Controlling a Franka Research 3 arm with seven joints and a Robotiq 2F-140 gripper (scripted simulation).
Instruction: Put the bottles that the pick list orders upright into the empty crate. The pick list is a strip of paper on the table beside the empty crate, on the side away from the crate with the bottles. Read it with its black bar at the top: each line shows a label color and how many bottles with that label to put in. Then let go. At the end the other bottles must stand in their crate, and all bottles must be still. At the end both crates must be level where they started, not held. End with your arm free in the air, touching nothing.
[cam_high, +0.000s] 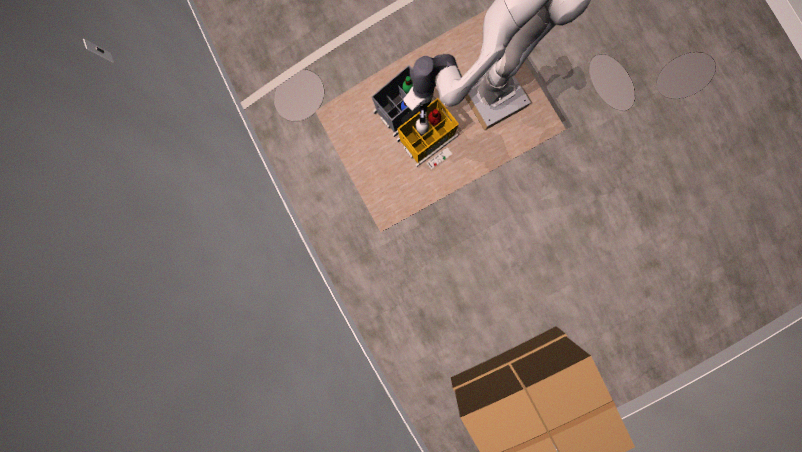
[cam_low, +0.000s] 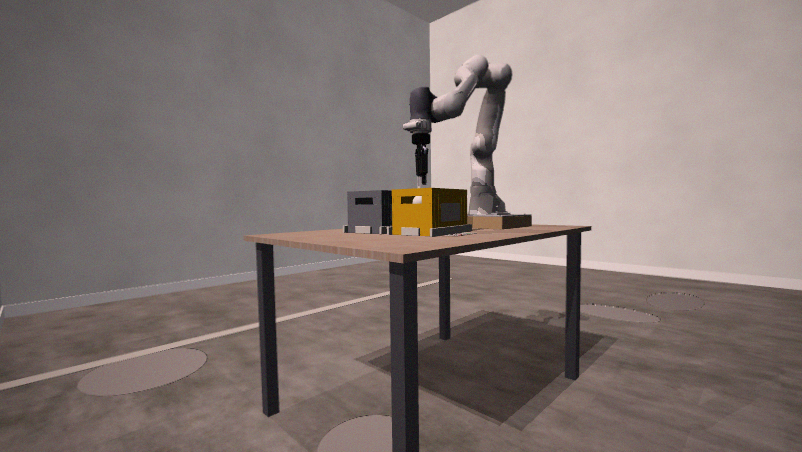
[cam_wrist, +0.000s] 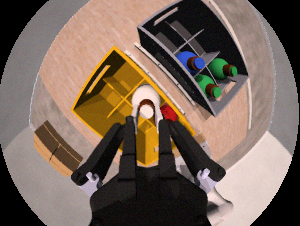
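Now: the white bottle 8 cm below my hand. Round my hand: blue bottle (4 cm ahead, 15 cm to the right, 11 cm below); then yellow crate (1 cm behind, 4 cm to the left, 11 cm below); then red bottle (8 cm behind, 2 cm to the right, 11 cm below).
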